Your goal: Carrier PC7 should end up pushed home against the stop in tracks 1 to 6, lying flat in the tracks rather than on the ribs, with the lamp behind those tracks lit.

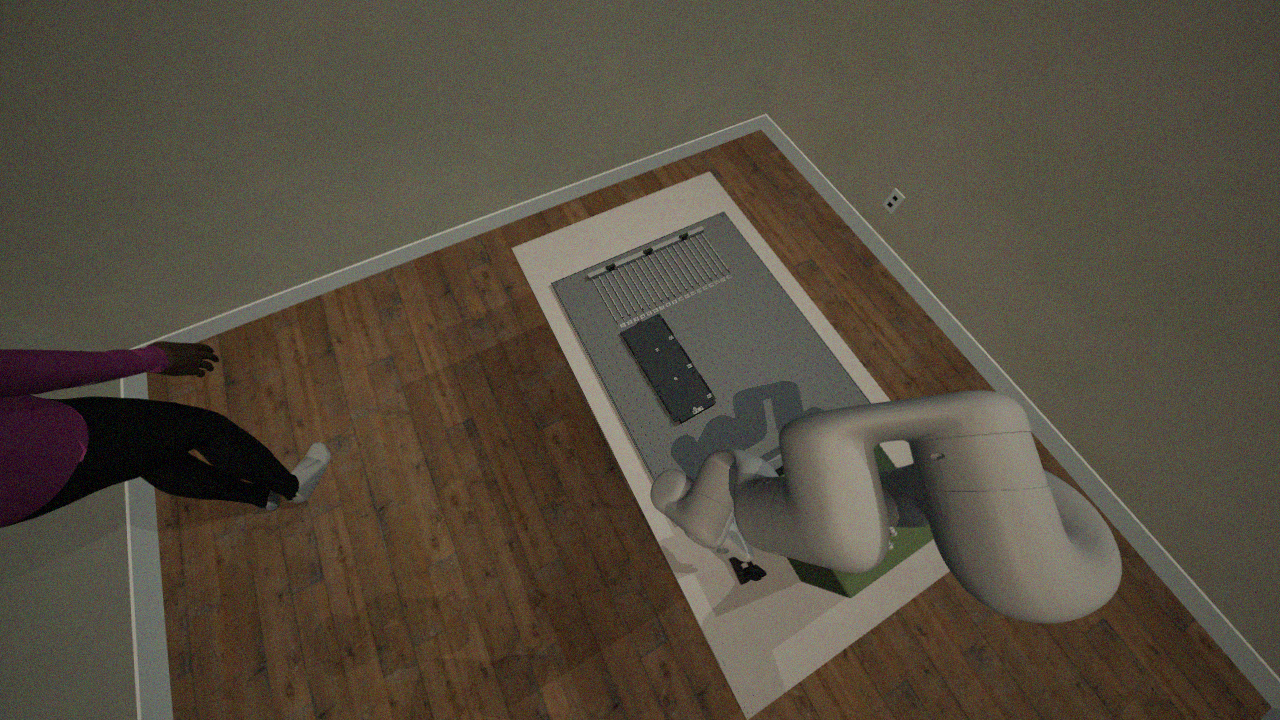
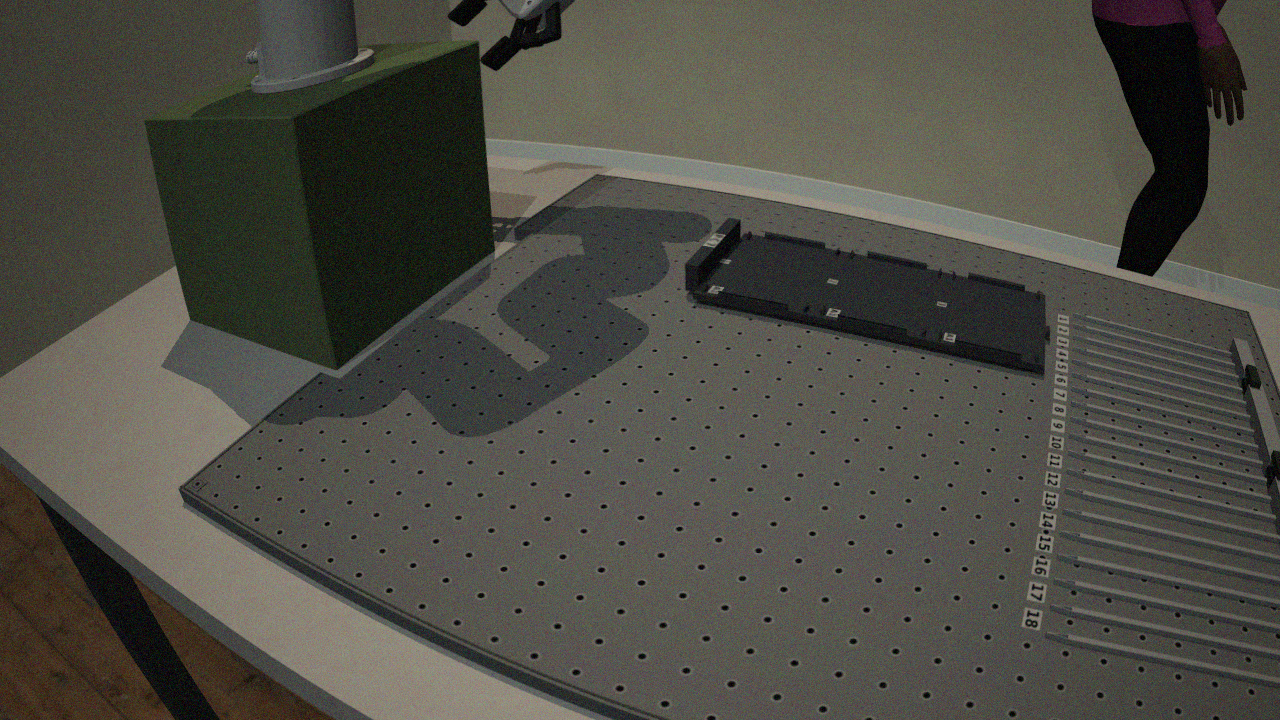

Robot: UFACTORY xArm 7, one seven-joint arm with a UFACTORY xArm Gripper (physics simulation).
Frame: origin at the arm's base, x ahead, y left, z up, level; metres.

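Seen in the pictures: gripper, fingertip midpoint: (image 1: 753, 553); arm's base at its link origin: (image 2: 312, 74).
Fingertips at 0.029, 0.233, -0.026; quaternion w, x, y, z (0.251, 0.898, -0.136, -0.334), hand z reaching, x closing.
Note:
Pixels of each thing's top centre, then the offset from my fingertips to it, as dx, dy, dz. "spot": a spot on its surface instead. Level surfaces: height alone.
- long dark carrier at its top centre: (image 2: 884, 272) (image 1: 667, 362) +0.482, -0.123, -0.159
- stop bar at a spot on its surface: (image 2: 1262, 413) (image 1: 626, 260) spot: +0.852, -0.204, -0.173
- perforated plate at its surface level: dz -0.189
- pale table at its surface level: dz -0.202
A long dark carrier (image 1: 666, 368) (image 2: 886, 288) lies flat on the perforated plate, outside the tracks. Its front end is close to the number strip near tracks 1 to 5, and its raised end block faces the robot side. Its name is too small to read. The ribbed tracks (image 1: 662, 279) (image 2: 1154, 420) are numbered 1 to 18. Behind them runs the stop bar (image 1: 629, 259) (image 2: 1262, 413) with dark blocks (image 1: 648, 251) (image 2: 1251, 377) on it; no glow shows on them. My gripper (image 1: 747, 570) (image 2: 483, 34) is open and empty, high up beside the green base block, far from the carrier.
The green base block (image 1: 863, 577) (image 2: 393, 214) carries the arm at the plate's near end. The perforated plate (image 1: 751, 304) (image 2: 626, 537) lies on a pale table (image 1: 626, 210) (image 2: 98, 385). A person (image 1: 143, 447) (image 2: 1163, 116) in a purple top and black trousers is beyond the table's side.

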